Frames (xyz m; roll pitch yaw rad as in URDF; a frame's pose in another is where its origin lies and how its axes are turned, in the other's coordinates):
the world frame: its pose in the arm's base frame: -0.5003 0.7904 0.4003 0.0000 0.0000 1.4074
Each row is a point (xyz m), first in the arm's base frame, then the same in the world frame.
Working: the arm's base frame: its pose in the world frame: -0.6985 -0.6222 -0.4003 0.0000 0.0000 -1.4074

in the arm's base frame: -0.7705 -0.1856 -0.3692
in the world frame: -1.0070 0.1078 -0.7695
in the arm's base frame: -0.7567 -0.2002 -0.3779
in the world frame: -1.0191 0.0918 -0.7782
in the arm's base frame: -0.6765 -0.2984 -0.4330
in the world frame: -1.1030 -0.0033 -0.8333
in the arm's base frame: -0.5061 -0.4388 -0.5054
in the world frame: -1.2138 -0.1942 -0.9057
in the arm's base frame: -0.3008 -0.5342 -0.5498
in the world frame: -1.2745 -0.4123 -0.9501
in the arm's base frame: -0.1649 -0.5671 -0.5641
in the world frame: -1.2849 -0.5518 -0.9644
